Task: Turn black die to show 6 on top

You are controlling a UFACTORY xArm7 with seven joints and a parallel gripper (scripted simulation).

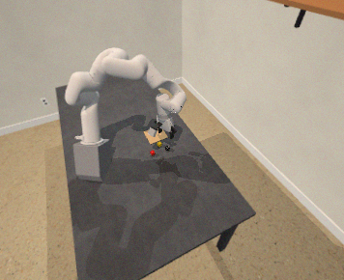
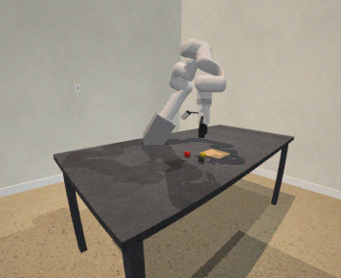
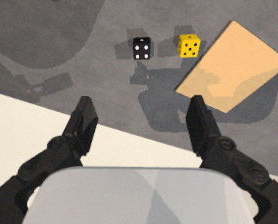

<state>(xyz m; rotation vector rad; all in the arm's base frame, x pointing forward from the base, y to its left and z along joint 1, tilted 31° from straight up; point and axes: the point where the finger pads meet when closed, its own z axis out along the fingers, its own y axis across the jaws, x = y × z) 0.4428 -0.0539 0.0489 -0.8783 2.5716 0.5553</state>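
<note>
Right now the black die is 140 mm below my hand. Round my hand: yellow die 140 mm below, 50 mm to the left, 50 mm behind; then red die 140 mm below, 110 mm behind, 20 mm to the right; then mat 160 mm to the left, 150 mm below, 60 mm behind.
</note>
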